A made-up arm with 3 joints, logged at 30 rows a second.
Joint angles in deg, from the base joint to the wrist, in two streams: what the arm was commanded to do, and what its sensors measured. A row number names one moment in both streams.
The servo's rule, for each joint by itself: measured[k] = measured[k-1] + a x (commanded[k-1-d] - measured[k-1]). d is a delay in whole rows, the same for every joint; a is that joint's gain. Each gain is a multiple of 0.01, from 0.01 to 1. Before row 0 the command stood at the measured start. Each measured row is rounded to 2 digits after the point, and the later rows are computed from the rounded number. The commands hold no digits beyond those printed.
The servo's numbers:
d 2
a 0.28 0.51 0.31
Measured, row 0:
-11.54 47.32 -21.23
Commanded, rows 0 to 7:
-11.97 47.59 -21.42
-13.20 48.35 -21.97
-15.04 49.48 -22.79
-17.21 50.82 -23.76
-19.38 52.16 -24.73
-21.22 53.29 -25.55
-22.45 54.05 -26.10
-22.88 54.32 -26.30
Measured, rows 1 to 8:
-11.54 47.32 -21.23
-11.54 47.32 -21.23
-11.66 47.46 -21.29
-12.09 47.91 -21.50
-12.92 48.71 -21.90
-14.12 49.79 -22.48
-15.59 51.00 -23.18
-17.17 52.17 -23.91

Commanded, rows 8 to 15:
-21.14 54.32 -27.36
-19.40 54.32 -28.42
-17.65 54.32 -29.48
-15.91 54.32 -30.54
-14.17 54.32 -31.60
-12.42 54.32 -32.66
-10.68 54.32 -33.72
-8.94 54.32 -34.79
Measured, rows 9 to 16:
-18.65 53.13 -24.59
-19.83 53.74 -25.12
-20.20 54.04 -25.81
-19.98 54.18 -26.62
-19.33 54.25 -27.51
-18.37 54.29 -28.45
-17.19 54.31 -29.43
-15.85 54.32 -30.43

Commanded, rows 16 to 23:
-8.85 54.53 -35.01
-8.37 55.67 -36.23
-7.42 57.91 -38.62
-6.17 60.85 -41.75
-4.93 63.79 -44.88
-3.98 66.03 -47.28
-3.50 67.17 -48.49
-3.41 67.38 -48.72
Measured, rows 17 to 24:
-14.40 54.32 -31.45
-12.87 54.32 -32.49
-11.74 54.43 -33.27
-10.80 55.06 -34.19
-9.85 56.51 -35.56
-8.82 58.72 -37.48
-7.73 61.31 -39.77
-6.68 63.72 -42.10

